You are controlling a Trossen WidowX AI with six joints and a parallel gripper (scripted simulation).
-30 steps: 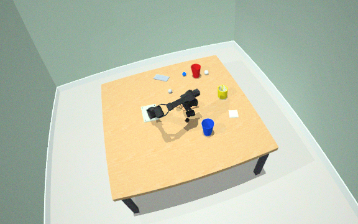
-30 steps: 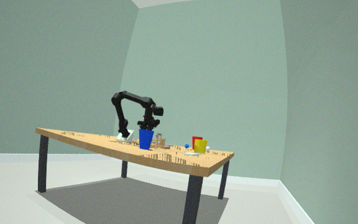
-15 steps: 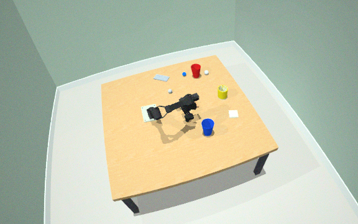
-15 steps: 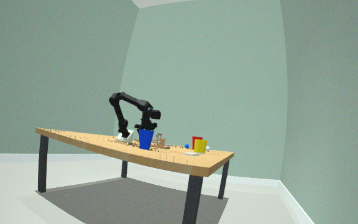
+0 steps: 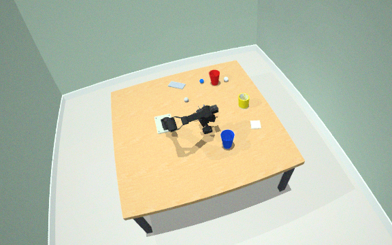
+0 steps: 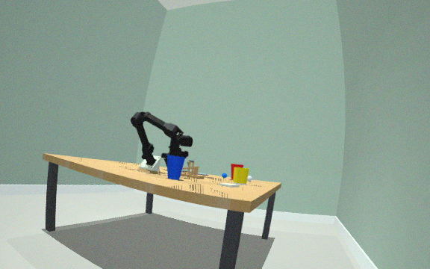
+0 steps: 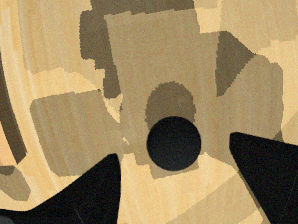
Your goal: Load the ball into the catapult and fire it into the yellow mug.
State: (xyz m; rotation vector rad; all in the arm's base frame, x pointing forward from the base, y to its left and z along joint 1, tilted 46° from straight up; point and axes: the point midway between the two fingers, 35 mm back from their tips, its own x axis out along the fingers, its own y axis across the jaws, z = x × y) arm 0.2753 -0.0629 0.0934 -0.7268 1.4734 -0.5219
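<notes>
My gripper tip is now 1 cm above the black ball. Round my gripper tip: blue cup (13 cm ahead, 15 cm to the right); then white block (39 cm ahead, 2 cm to the right, 2 cm below); then wooden catapult (1 cm ahead, 17 cm to the left, 2 cm above).
</notes>
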